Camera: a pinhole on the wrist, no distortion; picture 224 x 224 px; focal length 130.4 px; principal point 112.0 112.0 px. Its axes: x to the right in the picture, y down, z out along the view. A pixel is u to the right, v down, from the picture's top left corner.
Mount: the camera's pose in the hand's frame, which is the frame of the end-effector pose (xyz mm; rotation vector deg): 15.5 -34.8 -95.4 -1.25 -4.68 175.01
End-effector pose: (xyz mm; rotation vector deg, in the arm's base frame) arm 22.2 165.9 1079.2 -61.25 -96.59 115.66
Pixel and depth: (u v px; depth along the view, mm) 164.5 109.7 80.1
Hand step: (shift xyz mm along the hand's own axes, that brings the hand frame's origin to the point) -17.8 -34.8 -15.7
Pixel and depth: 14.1 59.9 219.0
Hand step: 183.1 26.5 130.0
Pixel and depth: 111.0 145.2 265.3
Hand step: 7.4 -116.2 165.9
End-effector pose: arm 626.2 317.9 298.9 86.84 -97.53 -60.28
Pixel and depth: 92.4 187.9 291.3
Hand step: 39.8 -222.6 186.8
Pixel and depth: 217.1 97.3 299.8
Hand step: -227.3 3.8 202.9
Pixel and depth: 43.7 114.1 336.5
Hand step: 185.1 -73.1 242.4
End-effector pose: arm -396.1 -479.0 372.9 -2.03 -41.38 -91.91
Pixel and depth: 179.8 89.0 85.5
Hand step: -28.9 -20.5 -9.7
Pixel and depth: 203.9 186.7 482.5
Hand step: -354.8 -305.9 367.4
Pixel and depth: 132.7 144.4 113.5
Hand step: -6.7 -67.3 16.2
